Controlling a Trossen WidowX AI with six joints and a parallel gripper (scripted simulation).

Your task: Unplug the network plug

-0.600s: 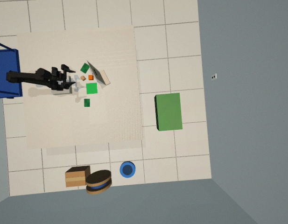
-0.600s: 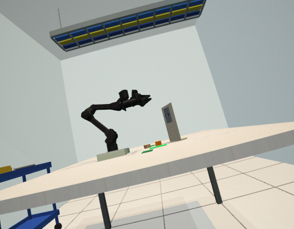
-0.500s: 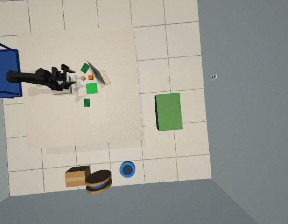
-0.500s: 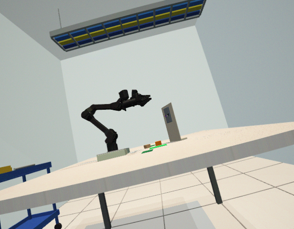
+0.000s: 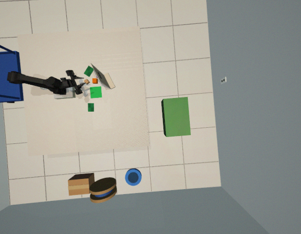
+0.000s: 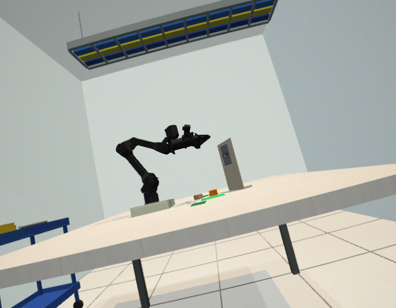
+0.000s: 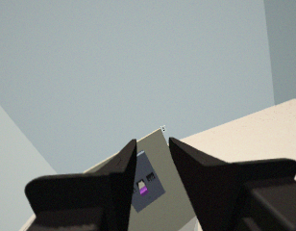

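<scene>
My gripper tip is 6 cm short of the network plug, 8 cm to the right of it and 11 cm above it. The rest, counted from my gripper tip: orange block 6 cm behind, 9 cm to the left, 30 cm below; then bright green marked square 6 cm behind, 3 cm to the right, 32 cm below; then upright panel 7 cm ahead, 9 cm to the left, 19 cm below.
</scene>
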